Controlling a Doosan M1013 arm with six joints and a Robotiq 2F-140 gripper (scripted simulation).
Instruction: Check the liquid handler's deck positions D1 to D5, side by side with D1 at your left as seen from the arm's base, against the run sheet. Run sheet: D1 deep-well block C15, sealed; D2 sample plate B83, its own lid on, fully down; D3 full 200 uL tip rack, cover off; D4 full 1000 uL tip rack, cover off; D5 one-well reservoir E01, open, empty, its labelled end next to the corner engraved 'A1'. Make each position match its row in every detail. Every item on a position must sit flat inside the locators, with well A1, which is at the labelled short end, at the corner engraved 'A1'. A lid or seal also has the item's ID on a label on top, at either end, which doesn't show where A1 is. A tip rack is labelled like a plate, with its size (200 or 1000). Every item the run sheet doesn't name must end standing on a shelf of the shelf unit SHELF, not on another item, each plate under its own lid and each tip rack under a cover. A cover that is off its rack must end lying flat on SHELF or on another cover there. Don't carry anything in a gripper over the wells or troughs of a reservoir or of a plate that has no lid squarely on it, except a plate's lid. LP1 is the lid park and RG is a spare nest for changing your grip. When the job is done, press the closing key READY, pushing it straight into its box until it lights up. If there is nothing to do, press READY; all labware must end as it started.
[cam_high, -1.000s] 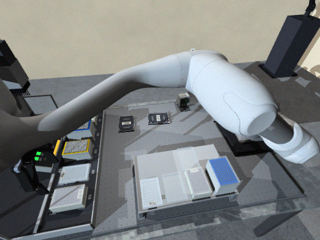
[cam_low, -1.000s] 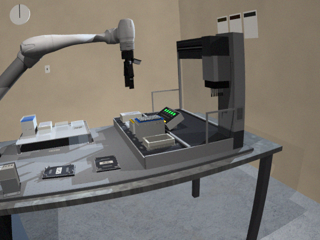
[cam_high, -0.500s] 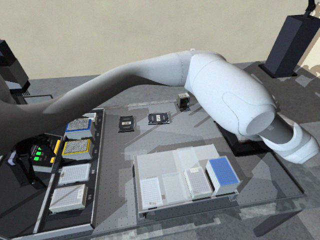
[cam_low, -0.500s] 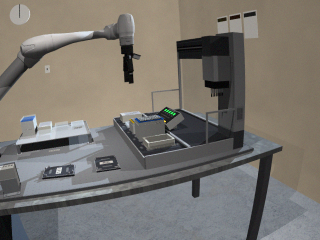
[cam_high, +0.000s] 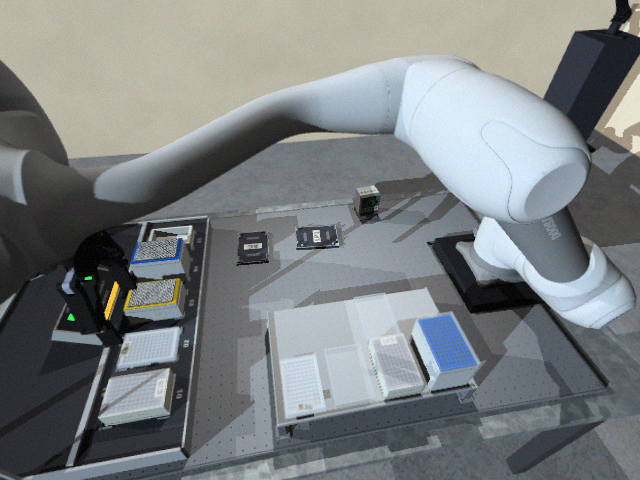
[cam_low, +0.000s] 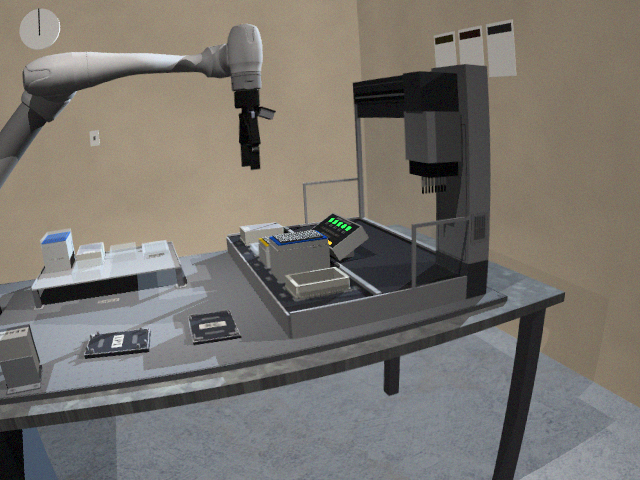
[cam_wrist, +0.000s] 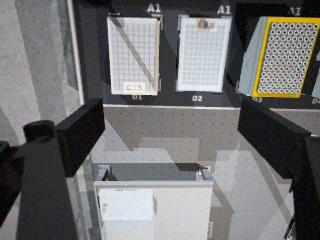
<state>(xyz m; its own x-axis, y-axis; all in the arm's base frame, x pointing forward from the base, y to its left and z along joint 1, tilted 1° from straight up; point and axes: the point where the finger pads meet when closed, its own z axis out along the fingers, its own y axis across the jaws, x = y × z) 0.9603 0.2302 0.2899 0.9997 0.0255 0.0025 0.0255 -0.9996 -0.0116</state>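
Now: the deep-well block C15 3 cm ahead of my hand, 6 cm to the left of it and 24 cm below it. The rest, counted from my hand: yellow rack: 4 cm ahead, 19 cm to the right, 22 cm below; clear cover: 43 cm behind, 8 cm to the left, 24 cm below; blue-rimmed tip rack: 5 cm ahead, 31 cm to the right, 19 cm below.
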